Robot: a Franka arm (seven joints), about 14 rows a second.
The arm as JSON. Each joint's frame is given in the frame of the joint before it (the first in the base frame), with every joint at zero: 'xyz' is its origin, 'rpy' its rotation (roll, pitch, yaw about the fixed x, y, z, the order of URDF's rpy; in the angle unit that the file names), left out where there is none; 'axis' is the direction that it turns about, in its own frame. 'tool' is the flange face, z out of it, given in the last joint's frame.
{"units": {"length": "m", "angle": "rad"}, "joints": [
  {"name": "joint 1", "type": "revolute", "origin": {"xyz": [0.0, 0.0, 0.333]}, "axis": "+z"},
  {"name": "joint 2", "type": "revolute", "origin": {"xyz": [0.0, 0.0, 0.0]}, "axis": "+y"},
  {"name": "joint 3", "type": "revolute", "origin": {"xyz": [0.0, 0.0, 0.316]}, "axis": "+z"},
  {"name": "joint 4", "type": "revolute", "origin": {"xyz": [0.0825, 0.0, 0.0]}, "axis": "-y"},
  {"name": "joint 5", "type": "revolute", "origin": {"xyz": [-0.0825, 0.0, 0.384]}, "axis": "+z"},
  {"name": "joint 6", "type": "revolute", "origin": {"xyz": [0.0, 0.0, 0.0]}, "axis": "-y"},
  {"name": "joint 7", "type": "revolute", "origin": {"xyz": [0.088, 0.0, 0.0]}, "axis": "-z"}
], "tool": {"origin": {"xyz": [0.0, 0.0, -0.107], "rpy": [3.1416, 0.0, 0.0]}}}
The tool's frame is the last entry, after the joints.
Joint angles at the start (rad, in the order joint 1, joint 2, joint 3, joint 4, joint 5, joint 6, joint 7):
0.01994 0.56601 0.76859 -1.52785 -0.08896 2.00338 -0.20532
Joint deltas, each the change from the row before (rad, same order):
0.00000 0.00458 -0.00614 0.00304 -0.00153 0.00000 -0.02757
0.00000 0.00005 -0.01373 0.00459 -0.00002 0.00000 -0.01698
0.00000 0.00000 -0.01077 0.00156 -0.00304 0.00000 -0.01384
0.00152 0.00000 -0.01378 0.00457 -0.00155 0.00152 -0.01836
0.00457 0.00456 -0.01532 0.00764 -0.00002 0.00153 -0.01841
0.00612 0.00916 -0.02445 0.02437 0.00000 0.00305 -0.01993
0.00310 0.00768 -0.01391 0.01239 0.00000 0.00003 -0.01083
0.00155 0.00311 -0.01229 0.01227 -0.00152 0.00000 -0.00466
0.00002 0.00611 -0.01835 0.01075 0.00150 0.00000 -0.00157
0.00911 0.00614 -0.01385 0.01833 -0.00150 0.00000 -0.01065
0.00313 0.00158 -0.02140 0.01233 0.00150 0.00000 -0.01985
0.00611 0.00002 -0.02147 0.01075 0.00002 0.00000 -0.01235
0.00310 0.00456 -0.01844 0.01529 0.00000 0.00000 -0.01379
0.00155 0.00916 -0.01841 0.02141 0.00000 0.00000 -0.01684
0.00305 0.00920 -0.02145 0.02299 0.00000 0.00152 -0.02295
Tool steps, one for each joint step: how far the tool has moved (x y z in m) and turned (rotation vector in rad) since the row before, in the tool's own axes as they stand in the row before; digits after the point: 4 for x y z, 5 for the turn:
-0.0005 0.0048 0.0012 -0.00116 -0.00110 -0.02134
-0.0015 0.0082 -0.0015 -0.00709 0.00165 -0.00448
-0.0017 0.0064 -0.0003 -0.00770 -0.00144 -0.00549
-0.0013 0.0073 -0.0014 -0.00882 0.00205 -0.00796
-0.0006 0.0074 0.0004 -0.00523 0.00156 -0.00761
0.0005 0.0140 -0.0043 -0.01183 0.01334 -0.00024
-0.0005 0.0084 -0.0002 -0.00416 0.00306 0.00110
-0.0004 0.0077 -0.0031 -0.00872 0.00564 0.00550
-0.0026 0.0121 -0.0006 -0.00646 0.00205 0.01701
0.0021 0.0049 -0.0027 -0.00858 0.00721 -0.00537
-0.0021 0.0110 -0.0033 -0.01215 0.00420 -0.00305
-0.0016 0.0087 -0.0030 -0.01378 0.00236 0.00032
-0.0014 0.0103 -0.0030 -0.01145 0.00499 0.00063
-0.0014 0.0126 -0.0032 -0.01121 0.00764 0.00047
-0.0015 0.0134 -0.0036 -0.01438 0.00866 -0.00482

